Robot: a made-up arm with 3 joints. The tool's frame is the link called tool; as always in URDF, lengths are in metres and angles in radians. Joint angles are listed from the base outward.
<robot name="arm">
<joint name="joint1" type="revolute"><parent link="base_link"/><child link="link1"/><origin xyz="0 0 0.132" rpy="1.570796 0 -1.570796"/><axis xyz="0 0 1"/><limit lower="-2.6" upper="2.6"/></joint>
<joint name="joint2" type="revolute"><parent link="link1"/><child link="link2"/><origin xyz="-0.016 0.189 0.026" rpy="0 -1.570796 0"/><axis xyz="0 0 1"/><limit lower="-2.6" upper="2.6"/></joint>
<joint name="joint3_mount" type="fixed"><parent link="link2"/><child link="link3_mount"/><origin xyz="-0.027 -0.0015 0.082" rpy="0 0 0"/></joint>
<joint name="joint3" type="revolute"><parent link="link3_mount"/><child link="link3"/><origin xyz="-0.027 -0.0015 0.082" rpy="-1.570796 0 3.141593"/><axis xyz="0 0 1"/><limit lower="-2.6" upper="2.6"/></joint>
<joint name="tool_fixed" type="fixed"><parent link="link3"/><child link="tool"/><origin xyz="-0.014 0.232 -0.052" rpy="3.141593 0 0"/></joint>
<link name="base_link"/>
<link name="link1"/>
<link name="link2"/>
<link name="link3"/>
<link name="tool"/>
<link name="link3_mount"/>
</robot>
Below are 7 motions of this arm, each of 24 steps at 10 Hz.
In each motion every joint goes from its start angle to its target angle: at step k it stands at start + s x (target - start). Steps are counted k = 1, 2, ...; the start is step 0. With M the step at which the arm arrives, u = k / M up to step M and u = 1 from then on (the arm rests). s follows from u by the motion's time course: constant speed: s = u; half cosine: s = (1 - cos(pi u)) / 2; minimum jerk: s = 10 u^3 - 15 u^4 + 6 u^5.
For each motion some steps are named. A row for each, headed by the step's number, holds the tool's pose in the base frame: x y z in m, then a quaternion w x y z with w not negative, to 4 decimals.
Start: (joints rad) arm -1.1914 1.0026 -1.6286
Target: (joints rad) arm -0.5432 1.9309 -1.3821
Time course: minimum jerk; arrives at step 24
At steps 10, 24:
10: 0.0912 0.1532 0.2202 0.3013 0.6423 0.1347 0.6917
24: -0.0785 0.1514 0.1187 0.2818 0.6225 0.5131 0.5194

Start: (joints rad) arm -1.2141 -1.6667 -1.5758
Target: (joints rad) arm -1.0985 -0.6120 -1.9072
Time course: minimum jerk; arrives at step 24
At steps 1, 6, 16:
1: -0.1020 -0.3812 0.4525 0.6889 -0.1603 -0.7007 0.0940
6: -0.0712 -0.3809 0.4669 0.6932 -0.1386 -0.6917 0.1479
16: 0.1270 -0.2892 0.5236 0.6409 0.0230 -0.5948 0.4846

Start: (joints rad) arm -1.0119 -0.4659 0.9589
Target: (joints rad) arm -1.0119 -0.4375 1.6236
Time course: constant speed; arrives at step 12
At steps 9, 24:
9: -0.2079 -0.0439 0.3572 0.5654 0.4811 0.1709 -0.6479
24: -0.2070 -0.0250 0.3908 0.5113 0.4633 0.2126 -0.6919

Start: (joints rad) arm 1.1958 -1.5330 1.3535
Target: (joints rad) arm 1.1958 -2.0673 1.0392
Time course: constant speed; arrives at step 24
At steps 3, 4, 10, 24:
3: -0.0699 0.0621 0.0117 0.7026 0.0516 -0.7090 -0.0321
4: -0.0661 0.0607 0.0144 0.7002 0.0544 -0.7116 -0.0200
10: -0.0431 0.0548 0.0311 0.6809 0.0704 -0.7271 0.0516
24: 0.0038 0.0562 0.0741 0.6072 0.1026 -0.7594 0.2098

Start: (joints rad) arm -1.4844 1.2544 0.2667
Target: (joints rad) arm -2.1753 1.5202 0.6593
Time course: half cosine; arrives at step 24
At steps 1, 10, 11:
1: 0.0141 -0.2267 0.1108 0.6435 0.4852 0.5017 0.3144
10: 0.0106 -0.2420 0.0632 0.5900 0.5009 0.5170 0.3656
11: 0.0107 -0.2436 0.0543 0.5813 0.5025 0.5184 0.3754

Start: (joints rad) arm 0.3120 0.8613 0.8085
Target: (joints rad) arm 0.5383 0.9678 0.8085
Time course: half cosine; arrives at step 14
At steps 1, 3, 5, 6, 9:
1: -0.0691 0.1259 0.4219 0.7991 -0.2933 0.3236 -0.4131
3: -0.0678 0.1323 0.4195 0.7936 -0.3035 0.3234 -0.4165
5: -0.0654 0.1438 0.4148 0.7833 -0.3216 0.3230 -0.4227
6: -0.0640 0.1507 0.4117 0.7768 -0.3325 0.3227 -0.4266
9: -0.0595 0.1716 0.4008 0.7555 -0.3654 0.3214 -0.4387

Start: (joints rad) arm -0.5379 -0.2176 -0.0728
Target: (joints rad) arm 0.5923 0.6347 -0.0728
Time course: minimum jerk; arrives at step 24
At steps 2, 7, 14, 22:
2: 0.0193 -0.1715 0.3199 0.9597 0.2575 -0.1121 0.0069
7: 0.0264 -0.1358 0.3400 0.9820 0.1800 -0.0498 0.0278
14: 0.0440 -0.0083 0.3544 0.9807 -0.0925 0.1715 0.0188
22: 0.0489 0.0643 0.3234 0.9128 -0.2639 0.3066 -0.0564

